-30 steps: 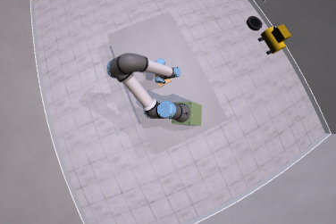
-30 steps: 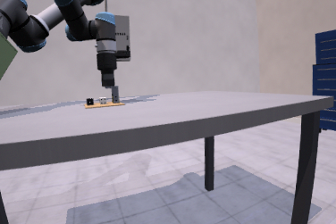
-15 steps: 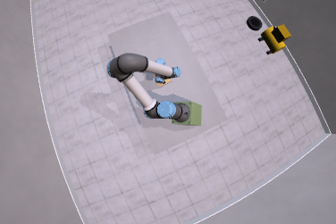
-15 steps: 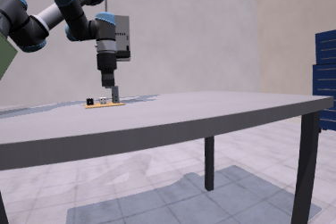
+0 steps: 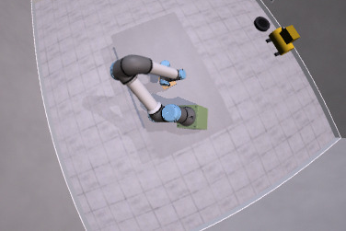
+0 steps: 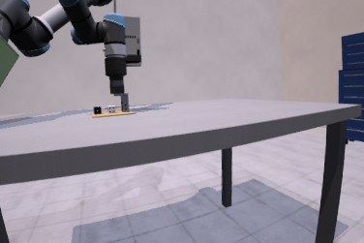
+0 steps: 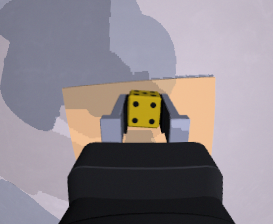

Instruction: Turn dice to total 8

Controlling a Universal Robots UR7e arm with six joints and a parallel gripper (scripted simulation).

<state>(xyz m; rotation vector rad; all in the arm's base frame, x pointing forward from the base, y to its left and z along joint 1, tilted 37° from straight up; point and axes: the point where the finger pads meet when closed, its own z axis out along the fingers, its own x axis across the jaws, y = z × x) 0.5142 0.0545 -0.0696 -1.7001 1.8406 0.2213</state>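
Now: hand 10 mm above the yellow die. Round my hand: mat: 50 mm behind, 20 mm below; white die: 50 mm behind, 10 mm below.
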